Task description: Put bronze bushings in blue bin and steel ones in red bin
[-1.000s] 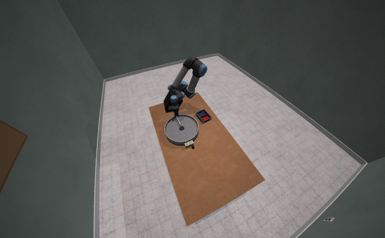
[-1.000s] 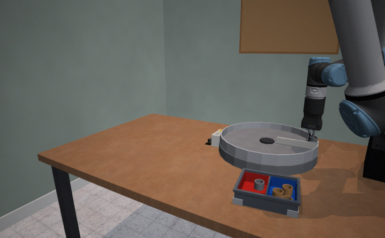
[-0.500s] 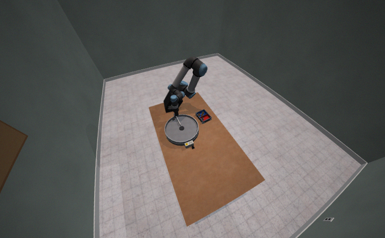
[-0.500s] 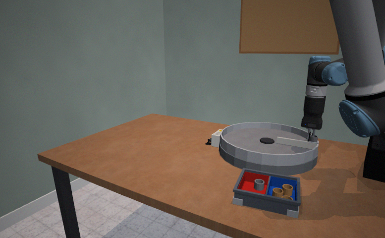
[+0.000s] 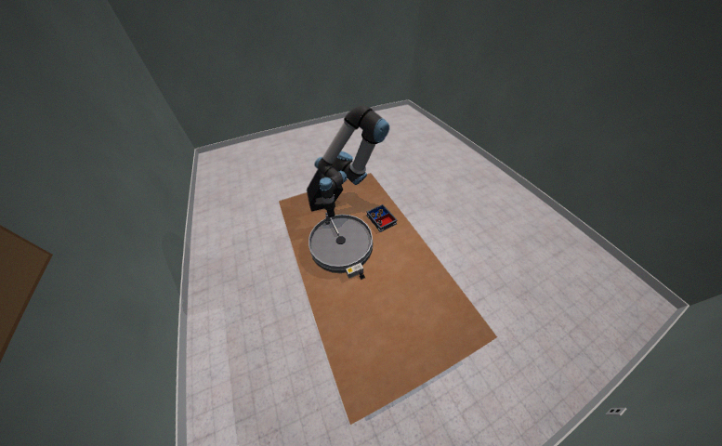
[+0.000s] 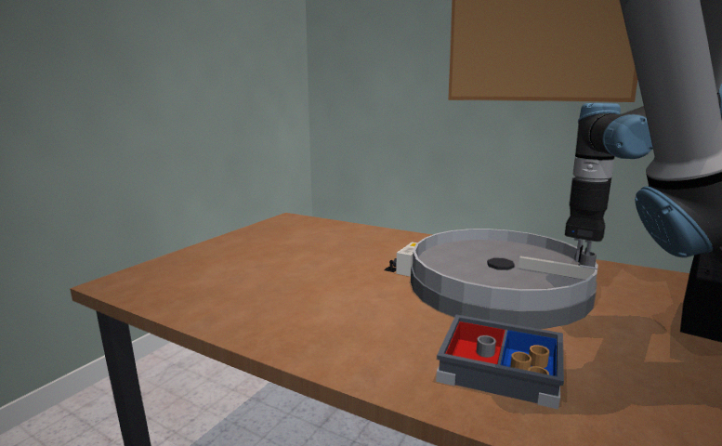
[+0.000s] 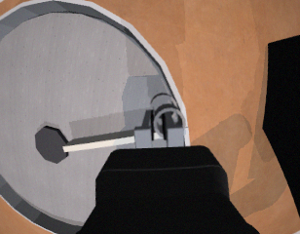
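Right now the bin is 30 mm ahead of my hand, 380 mm to the left of it and 80 mm below it. The rest, counted from my hand: grey turntable (170 mm ahead, 50 mm to the left, 50 mm below).
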